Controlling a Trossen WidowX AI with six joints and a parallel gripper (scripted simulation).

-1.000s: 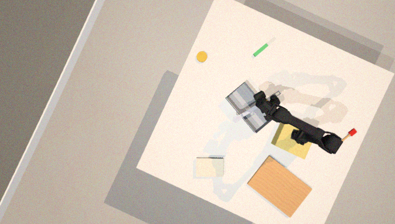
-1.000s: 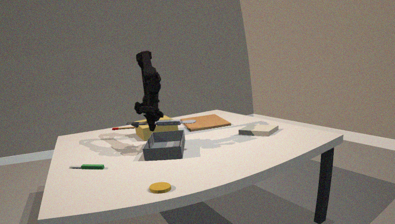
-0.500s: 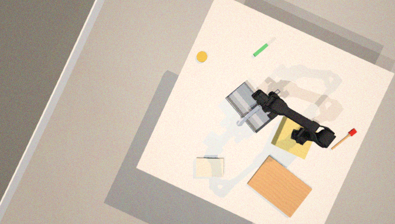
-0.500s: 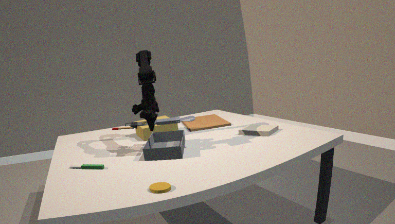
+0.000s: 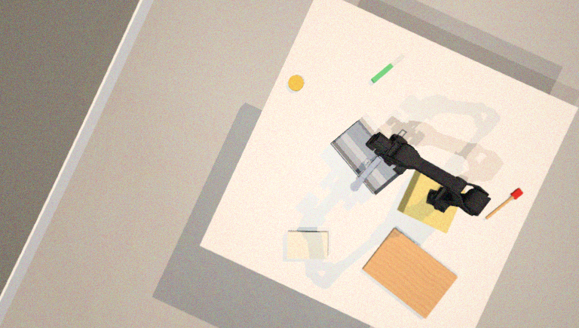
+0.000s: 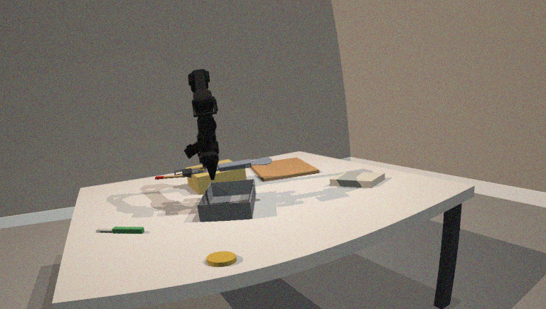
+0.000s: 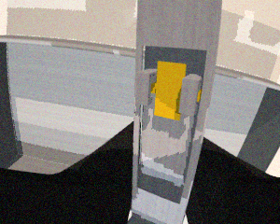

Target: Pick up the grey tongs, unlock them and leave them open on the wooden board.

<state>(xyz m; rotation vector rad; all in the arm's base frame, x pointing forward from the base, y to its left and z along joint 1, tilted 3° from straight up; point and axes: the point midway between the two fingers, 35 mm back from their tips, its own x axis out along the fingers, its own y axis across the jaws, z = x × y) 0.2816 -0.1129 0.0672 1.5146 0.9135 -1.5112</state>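
Right now the yellow lock piece is 4 cm above my gripper tip, 3 cm to the right of it and 1 cm behind it. Also, from my gripper tip: grey roasting tin: 7 cm below, 4 cm ahead, 3 cm to the left; yellow disc: 44 cm ahead, 20 cm to the right, 9 cm below; cream slab: 49 cm to the left, 18 cm ahead, 8 cm below.
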